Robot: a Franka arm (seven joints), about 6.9 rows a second.
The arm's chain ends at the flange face. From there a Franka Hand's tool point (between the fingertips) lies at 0.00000 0.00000 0.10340 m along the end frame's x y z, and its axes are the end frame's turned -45 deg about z.
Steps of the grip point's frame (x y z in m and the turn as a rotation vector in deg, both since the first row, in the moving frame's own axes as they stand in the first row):
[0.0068, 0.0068, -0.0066, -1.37, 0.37, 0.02]
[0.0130, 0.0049, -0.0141, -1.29, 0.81, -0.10]
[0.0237, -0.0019, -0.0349, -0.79, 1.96, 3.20]
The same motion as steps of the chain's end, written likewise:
[0.0074, -0.0013, -0.0066, -0.71, 1.23, 0.02]
[0.0100, -0.0063, -0.0141, -0.34, 1.48, -0.10]
[0.0119, -0.0167, -0.0348, 0.83, 1.94, 3.20]

